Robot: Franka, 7 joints.
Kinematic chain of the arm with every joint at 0, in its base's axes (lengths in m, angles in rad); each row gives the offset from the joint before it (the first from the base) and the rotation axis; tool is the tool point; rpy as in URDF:
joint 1: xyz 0 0 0.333 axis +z
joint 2: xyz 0 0 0 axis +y
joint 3: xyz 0 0 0.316 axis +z
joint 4: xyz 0.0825 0 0 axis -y
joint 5: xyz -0.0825 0 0.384 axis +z
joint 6: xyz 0 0 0 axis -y
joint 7: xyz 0.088 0 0 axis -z
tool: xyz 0 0 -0.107 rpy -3.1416 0 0
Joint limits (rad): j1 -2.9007..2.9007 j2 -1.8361..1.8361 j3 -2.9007..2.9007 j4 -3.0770..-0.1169 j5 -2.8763..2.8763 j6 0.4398..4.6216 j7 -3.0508..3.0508
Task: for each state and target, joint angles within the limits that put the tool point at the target. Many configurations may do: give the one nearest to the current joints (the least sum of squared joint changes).
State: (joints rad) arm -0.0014 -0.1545 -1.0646 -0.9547 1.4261 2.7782 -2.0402
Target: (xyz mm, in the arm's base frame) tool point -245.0 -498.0 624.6
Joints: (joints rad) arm -0.4688 -0.4095 -1.1699 -1.8191 1.7134 3.3169 -2.0402
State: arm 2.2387 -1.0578 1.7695 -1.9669 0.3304 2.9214 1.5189
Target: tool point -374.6 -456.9 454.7
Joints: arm 2.2783 -1.0106 1.5273 -2.1581 0.3671 2.9261 1.5189
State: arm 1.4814 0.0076 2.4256 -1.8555 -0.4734 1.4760 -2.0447
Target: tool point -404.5 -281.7 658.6
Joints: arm 1.4706 0.2338 2.4737 -1.6863 -0.4809 1.4543 -2.0447
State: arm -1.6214 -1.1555 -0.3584 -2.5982 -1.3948 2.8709 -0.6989
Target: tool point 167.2 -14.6 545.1
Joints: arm -1.0149 -1.7153 0.0798 -3.0440 -1.6010 3.4776 -0.6989
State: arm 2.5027 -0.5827 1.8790 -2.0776 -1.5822 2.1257 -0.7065
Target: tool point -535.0 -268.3 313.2
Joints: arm 1.6805 -0.8720 1.8872 -2.0588 -1.6014 2.2131 -0.7065
